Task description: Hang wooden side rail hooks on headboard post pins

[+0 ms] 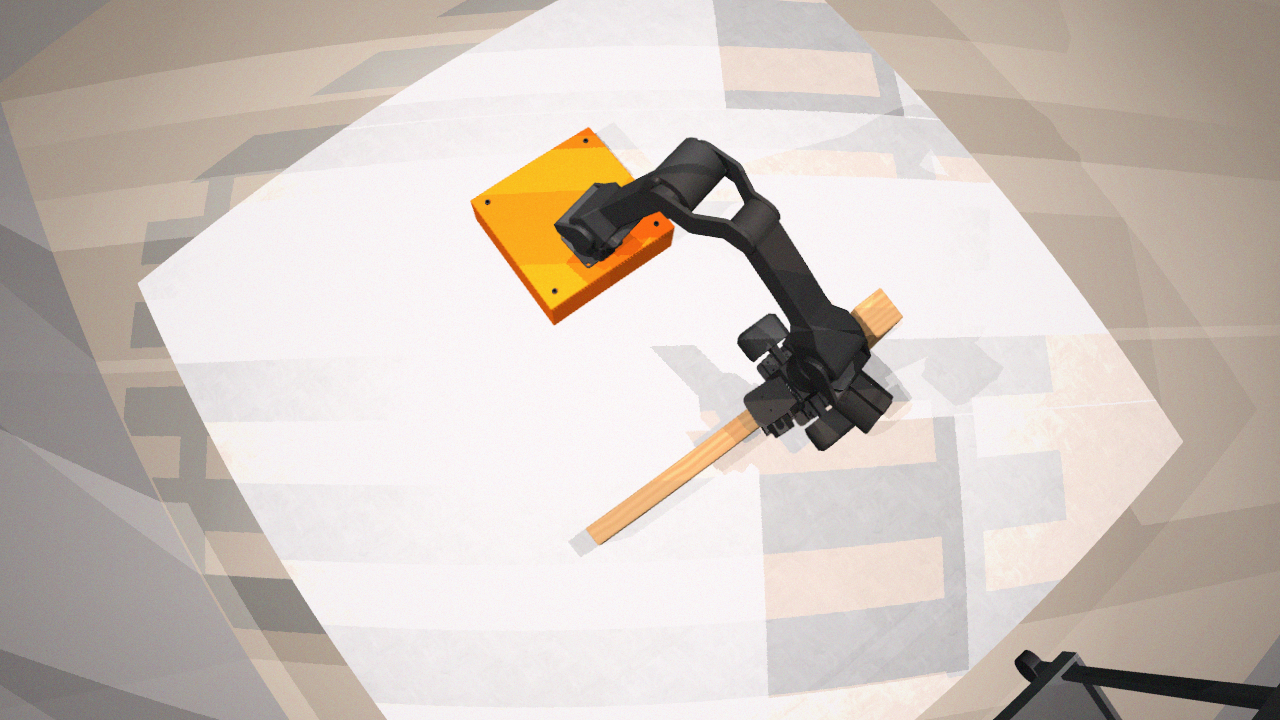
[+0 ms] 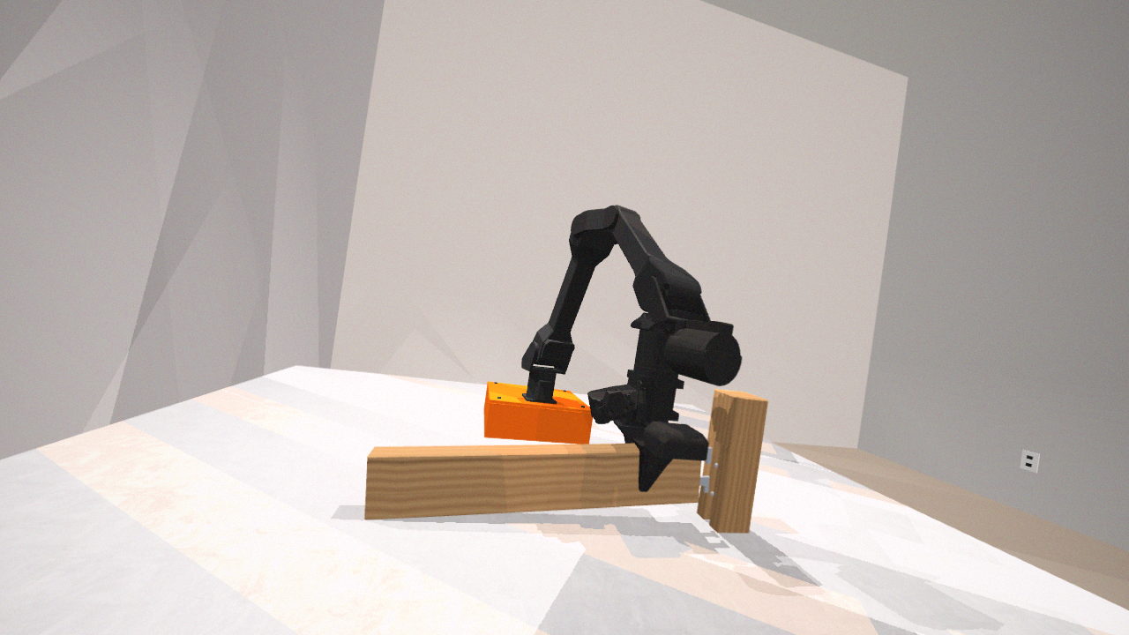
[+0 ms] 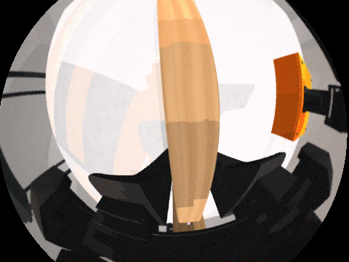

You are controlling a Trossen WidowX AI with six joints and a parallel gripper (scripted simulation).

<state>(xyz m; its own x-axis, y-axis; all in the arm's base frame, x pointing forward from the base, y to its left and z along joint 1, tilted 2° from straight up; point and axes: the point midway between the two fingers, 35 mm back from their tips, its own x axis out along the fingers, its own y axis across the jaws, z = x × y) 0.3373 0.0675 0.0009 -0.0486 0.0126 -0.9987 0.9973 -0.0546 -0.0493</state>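
Right now the headboard post is 130 mm to the left of my gripper tip, 40 mm above it and 10 mm ahead of it.
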